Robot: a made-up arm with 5 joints.
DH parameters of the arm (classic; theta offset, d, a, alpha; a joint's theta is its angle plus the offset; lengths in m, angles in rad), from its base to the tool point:
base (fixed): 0 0 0.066 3.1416
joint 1: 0 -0.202 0.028 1.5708
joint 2: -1.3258 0 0.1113 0
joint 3: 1.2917 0 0.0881 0
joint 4: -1.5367 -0.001 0 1.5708
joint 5: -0.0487 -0.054 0 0
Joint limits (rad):
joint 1: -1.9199..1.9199
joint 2: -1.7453..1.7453
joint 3: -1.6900..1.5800
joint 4: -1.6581..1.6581
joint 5: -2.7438..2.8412
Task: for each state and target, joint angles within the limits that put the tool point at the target. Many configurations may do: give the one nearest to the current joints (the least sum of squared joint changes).
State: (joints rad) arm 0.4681 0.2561 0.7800 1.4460 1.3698
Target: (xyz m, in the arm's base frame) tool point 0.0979 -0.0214 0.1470
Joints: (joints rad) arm 0.5648 1.1288 1.0090 0.9872 1.3698
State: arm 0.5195 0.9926 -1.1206 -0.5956 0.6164
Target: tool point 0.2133 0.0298 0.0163
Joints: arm -0.2063 1.7453 -0.2423 -0.1499 0.6164
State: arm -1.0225 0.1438 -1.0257 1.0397 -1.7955
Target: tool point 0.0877 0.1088 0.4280
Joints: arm -1.3830 -0.0558 -1.2830 0.7431 -1.7955
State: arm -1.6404 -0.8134 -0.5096 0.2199 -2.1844
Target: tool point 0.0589 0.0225 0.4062
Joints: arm -1.9188 -0.9657 -0.2158 0.4016 -2.1844
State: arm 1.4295 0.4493 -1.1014 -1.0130 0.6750
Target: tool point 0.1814 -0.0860 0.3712
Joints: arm 0.6335 0.6569 -1.3706 -1.5864 0.6750
